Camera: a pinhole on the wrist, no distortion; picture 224 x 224 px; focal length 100.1 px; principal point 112.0 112.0 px. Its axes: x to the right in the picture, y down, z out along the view. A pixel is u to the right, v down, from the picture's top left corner.
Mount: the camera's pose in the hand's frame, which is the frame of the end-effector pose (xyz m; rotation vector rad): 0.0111 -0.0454 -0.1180 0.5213 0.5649 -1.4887
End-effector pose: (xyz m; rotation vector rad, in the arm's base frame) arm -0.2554 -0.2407 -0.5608 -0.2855 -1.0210 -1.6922
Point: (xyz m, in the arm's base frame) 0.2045 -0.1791 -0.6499
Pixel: behind the camera
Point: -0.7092 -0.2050 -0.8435
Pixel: 190 99
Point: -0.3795 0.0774 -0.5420
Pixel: 53 62
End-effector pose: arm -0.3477 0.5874 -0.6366 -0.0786 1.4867 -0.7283
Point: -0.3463 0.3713 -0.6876
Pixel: 90 172
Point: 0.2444 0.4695 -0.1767
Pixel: 34 41
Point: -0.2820 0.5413 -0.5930
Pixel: 15 87
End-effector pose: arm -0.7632 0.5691 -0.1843 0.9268 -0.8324 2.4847
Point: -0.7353 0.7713 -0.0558
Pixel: 159 155
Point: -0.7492 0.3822 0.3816
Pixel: 42 179
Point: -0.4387 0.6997 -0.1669
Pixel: 128 34
